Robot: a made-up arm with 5 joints.
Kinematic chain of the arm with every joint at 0, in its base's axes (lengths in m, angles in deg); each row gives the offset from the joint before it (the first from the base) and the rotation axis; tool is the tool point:
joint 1: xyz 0 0 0.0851 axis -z
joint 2: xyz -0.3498 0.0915 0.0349 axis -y
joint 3: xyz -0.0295 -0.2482 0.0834 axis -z
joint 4: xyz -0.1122 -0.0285 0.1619 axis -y
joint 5: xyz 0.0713 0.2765 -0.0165 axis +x
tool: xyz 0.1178 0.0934 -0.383
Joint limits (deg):
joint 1: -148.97..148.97
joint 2: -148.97..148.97
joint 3: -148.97..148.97
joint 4: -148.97..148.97
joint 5: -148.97..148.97
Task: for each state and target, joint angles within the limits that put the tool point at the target. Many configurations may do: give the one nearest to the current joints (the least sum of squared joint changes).
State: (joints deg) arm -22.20 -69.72 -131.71 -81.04 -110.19
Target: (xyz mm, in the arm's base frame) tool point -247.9 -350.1 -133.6
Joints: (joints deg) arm -12.24 -94.23 -133.87 -88.64 -78.86
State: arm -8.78 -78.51 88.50 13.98 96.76
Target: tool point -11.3 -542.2 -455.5
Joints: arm -18.40 -106.51 117.67 9.95 85.60
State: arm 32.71 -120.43 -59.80 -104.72 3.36
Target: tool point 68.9 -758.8 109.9
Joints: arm -0.58 -134.17 -100.49 -122.94 2.07
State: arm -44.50 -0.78 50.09 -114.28 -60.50
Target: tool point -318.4 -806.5 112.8
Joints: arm -67.84 24.60 21.24 -116.13 -57.20
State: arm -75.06 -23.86 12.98 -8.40 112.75
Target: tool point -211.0 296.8 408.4
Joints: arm -48.82 -32.36 18.53 2.48 113.66
